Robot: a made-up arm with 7 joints. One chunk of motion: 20 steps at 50 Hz.
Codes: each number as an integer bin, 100 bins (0 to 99) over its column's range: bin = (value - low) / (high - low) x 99, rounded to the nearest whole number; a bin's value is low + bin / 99 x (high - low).
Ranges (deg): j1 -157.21..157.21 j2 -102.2..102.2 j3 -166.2..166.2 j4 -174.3..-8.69 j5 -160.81..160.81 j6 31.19..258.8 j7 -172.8..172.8
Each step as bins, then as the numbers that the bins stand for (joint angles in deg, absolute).
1 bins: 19 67 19 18 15 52 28
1 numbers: -96.87 36.13 -102.41 -144.19 -112.08 150.74 -75.05
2 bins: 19 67 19 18 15 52 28
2 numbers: -96.87 36.13 -102.41 -144.19 -112.08 150.74 -75.05
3 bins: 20 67 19 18 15 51 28
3 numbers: -93.69 36.13 -102.41 -144.19 -112.08 148.44 -75.05
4 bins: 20 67 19 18 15 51 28
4 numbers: -93.69 36.13 -102.41 -144.19 -112.08 148.44 -75.05
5 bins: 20 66 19 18 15 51 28
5 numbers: -93.69 34.07 -102.41 -144.19 -112.08 148.44 -75.05
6 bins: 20 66 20 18 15 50 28
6 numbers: -93.69 34.07 -99.05 -144.19 -112.08 146.14 -75.05
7 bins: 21 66 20 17 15 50 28
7 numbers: -90.51 34.07 -99.05 -145.86 -112.08 146.14 -75.05
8 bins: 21 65 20 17 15 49 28
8 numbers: -90.51 32.00 -99.05 -145.86 -112.08 143.85 -75.05
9 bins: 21 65 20 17 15 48 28
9 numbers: -90.51 32.00 -99.05 -145.86 -112.08 141.55 -75.05
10 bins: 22 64 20 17 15 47 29
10 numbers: -87.34 29.94 -99.05 -145.86 -112.08 139.25 -71.56
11 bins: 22 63 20 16 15 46 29
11 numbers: -87.34 27.87 -99.05 -147.53 -112.08 136.95 -71.56
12 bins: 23 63 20 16 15 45 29
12 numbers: -84.16 27.87 -99.05 -147.53 -112.08 134.65 -71.56
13 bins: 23 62 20 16 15 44 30
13 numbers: -84.16 25.81 -99.05 -147.53 -112.08 132.35 -68.07
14 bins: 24 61 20 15 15 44 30
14 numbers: -80.99 23.74 -99.05 -149.21 -112.08 132.35 -68.07
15 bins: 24 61 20 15 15 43 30
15 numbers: -80.99 23.74 -99.05 -149.21 -112.08 130.05 -68.07
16 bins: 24 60 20 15 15 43 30
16 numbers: -80.99 21.68 -99.05 -149.21 -112.08 130.05 -68.07
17 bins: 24 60 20 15 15 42 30
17 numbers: -80.99 21.68 -99.05 -149.21 -112.08 127.75 -68.07
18 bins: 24 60 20 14 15 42 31
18 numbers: -80.99 21.68 -99.05 -150.88 -112.08 127.75 -64.58
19 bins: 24 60 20 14 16 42 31
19 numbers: -80.99 21.68 -99.05 -150.88 -108.83 127.75 -64.58
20 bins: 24 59 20 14 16 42 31
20 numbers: -80.99 19.61 -99.05 -150.88 -108.83 127.75 -64.58
